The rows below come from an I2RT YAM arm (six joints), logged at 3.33 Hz.
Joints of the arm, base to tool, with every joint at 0 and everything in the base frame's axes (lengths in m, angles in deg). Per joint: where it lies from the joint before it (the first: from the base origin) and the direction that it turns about. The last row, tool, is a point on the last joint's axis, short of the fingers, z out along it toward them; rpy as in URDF.
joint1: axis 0 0 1 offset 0.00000 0.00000 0.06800
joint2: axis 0 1 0 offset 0.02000 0.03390 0.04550
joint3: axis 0 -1 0 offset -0.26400 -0.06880 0.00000
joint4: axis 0 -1 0 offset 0.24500 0.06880 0.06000
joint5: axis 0 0 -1 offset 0.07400 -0.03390 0.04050
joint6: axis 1 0 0 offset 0.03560 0.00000 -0.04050
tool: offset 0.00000 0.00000 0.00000 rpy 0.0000 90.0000 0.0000
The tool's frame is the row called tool.
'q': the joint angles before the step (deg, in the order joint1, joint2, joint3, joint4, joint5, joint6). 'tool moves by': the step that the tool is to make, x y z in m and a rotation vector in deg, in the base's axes. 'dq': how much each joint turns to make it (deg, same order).
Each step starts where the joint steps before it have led.
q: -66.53, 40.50, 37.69, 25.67, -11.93, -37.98
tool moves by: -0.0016, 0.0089, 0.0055, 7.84, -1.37, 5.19
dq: 0.02, -2.15, 3.13, -10.51, -3.33, 6.06
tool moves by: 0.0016, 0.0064, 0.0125, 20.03, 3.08, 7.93
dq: -0.05, 1.93, 11.23, -26.79, -7.06, 6.64
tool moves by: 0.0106, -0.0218, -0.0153, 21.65, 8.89, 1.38
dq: 0.09, 9.58, 8.52, -22.26, -1.35, 0.22
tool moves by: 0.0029, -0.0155, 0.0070, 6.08, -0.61, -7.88
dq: -0.03, 4.55, 4.52, -3.04, 5.88, 6.40
